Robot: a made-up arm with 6 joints. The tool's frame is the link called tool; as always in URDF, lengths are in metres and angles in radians. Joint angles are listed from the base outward.
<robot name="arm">
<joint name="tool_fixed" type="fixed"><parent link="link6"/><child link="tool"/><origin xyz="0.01 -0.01 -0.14" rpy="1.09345 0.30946 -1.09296"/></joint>
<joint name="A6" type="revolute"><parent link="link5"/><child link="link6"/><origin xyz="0.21 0.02 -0.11"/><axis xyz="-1 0 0"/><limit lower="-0.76" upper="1.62"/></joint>
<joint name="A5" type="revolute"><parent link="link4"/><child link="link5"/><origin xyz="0.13 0 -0.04"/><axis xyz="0 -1 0"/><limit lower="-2.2" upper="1.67"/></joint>
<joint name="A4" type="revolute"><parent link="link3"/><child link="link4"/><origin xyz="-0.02 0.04 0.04"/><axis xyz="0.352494 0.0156 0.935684"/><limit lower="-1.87" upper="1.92"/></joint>
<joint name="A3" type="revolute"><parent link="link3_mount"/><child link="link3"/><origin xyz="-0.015 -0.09 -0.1"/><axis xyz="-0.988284 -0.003 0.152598"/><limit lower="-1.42" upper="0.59"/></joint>
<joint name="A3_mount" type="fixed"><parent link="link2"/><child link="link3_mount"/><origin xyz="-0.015 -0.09 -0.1"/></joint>
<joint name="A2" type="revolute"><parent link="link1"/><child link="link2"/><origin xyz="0.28 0.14 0.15"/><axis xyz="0 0 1"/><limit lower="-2.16" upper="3.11"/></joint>
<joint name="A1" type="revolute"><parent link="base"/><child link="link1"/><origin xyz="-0.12 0.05 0.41"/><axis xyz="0 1 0"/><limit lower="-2.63" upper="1.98"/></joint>
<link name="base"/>
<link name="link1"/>
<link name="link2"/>
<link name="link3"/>
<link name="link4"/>
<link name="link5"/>
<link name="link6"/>
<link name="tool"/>
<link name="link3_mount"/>
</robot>
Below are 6 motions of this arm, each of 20 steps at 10 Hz.
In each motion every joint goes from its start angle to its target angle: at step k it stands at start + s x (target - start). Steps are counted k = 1, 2, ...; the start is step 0. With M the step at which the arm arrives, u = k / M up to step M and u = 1 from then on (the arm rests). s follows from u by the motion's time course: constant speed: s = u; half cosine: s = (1 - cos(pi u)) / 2; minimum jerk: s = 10 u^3 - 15 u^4 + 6 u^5.
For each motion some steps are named. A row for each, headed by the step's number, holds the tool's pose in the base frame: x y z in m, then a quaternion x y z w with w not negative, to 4 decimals.
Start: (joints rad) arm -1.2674 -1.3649 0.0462 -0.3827 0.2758 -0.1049
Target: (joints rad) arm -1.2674 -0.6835 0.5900 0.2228 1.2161 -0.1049
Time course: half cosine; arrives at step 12
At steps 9, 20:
9: 0.0899 -0.0870 0.9199 0.5171 -0.8443 0.0399 0.1348
20: 0.0929 -0.0012 0.9598 0.5018 -0.8313 0.1572 0.1799

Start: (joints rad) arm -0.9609 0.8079 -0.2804 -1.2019 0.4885 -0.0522
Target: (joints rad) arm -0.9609 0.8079 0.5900 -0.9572 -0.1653 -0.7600
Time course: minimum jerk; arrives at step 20
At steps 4, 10, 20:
4: 0.4530 -0.1062 0.9435 0.6568 -0.6468 -0.1619 0.3522
10: 0.4361 -0.0357 0.9706 0.7081 -0.5811 -0.0799 0.3931
20: 0.4145 0.0250 0.9698 0.7371 -0.5146 -0.0297 0.4370

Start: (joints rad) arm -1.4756 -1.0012 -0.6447 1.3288 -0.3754 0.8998
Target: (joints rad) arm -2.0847 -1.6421 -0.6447 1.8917 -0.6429 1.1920
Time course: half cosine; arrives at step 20
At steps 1, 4, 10, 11, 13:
1: -0.0729 0.2360 0.9164 0.5828 -0.7510 0.1409 0.2767
4: -0.1059 0.2367 0.9154 0.5610 -0.7758 0.1471 0.2486
10: -0.2472 0.2420 0.8897 0.4553 -0.8705 0.1498 0.1115
11: -0.2728 0.2433 0.8812 0.4342 -0.8851 0.1454 0.0837
13: -0.3195 0.2460 0.8623 0.3940 -0.9090 0.1326 0.0304

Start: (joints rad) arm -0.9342 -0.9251 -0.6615 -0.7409 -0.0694 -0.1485
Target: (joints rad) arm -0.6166 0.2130 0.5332 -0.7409 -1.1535 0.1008
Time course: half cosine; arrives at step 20
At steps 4, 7, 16, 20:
4: 0.3085 -0.0984 0.3440 -0.7279 0.2569 0.6209 0.1363
7: 0.3100 -0.0994 0.3256 0.6755 -0.2582 -0.6901 0.0271
16: 0.2737 -0.1720 0.3311 0.3134 -0.2978 -0.7764 0.4586
20: 0.2735 -0.1827 0.3463 0.2529 -0.3116 -0.7690 0.4976

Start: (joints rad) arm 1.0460 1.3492 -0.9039 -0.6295 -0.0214 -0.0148
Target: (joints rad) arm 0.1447 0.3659 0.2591 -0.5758 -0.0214 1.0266
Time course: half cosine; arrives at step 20
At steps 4, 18, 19, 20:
4: -0.1150 0.3238 -0.2373 0.2145 0.5418 -0.5816 0.5676
18: 0.4860 -0.1639 0.1830 -0.0753 -0.4376 -0.3260 0.8346
19: 0.4854 -0.1704 0.2022 -0.0907 -0.4529 -0.3224 0.8263
20: 0.4850 -0.1726 0.2086 -0.0960 -0.4579 -0.3212 0.8234

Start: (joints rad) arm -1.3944 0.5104 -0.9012 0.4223 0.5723 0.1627
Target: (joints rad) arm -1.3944 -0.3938 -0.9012 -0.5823 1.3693 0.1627
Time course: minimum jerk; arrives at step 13
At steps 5, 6, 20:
5: 0.0244 0.1278 1.1196 0.9089 -0.3423 0.2214 0.0873
6: 0.0471 0.0063 1.1045 -0.8963 0.4150 -0.1547 0.0222
20: 0.0129 -0.3461 0.7438 -0.6352 0.6476 0.1527 0.3923

